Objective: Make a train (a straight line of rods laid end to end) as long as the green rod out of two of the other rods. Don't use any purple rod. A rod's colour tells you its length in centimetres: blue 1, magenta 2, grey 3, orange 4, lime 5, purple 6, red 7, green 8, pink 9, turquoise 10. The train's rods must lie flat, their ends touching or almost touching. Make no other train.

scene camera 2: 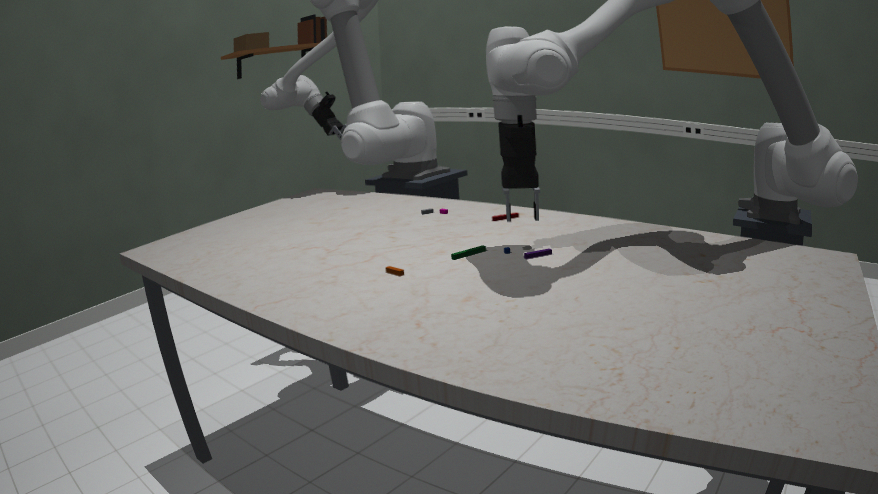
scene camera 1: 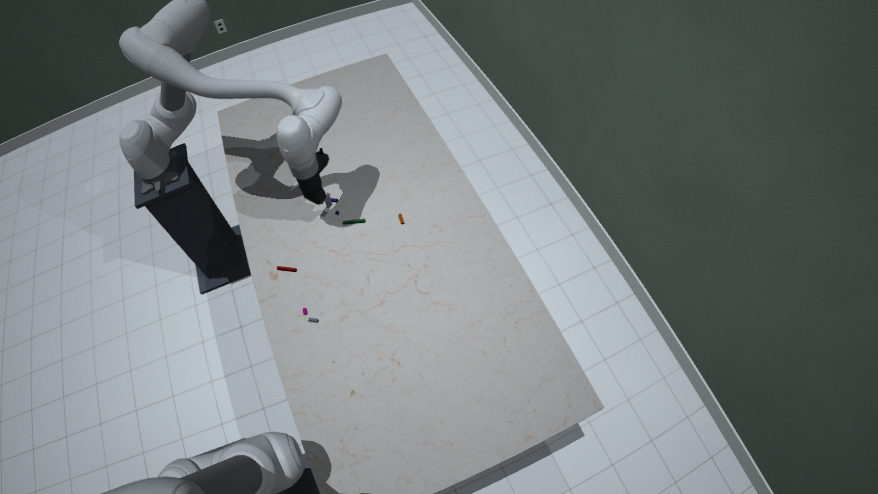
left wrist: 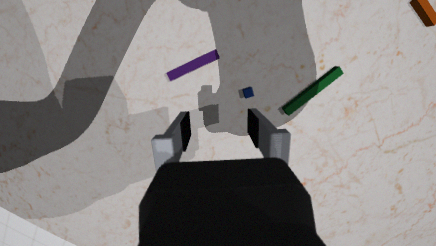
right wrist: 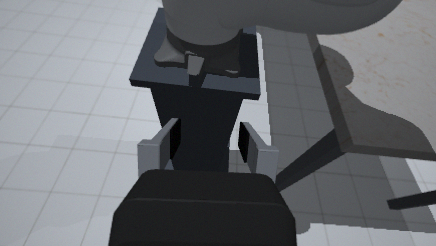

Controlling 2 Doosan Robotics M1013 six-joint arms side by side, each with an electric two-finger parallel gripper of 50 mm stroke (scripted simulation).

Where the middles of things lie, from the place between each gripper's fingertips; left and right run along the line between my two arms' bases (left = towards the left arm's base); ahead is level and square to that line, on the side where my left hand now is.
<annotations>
Right now the green rod (left wrist: 329, 77) is 80 mm ahead of my left hand (scene camera 2: 522, 220), 80 mm to the right of it and 70 mm below it.
I see my right gripper 103 cm to the right of the green rod, 68 cm short of it and 15 cm above it.
</annotations>
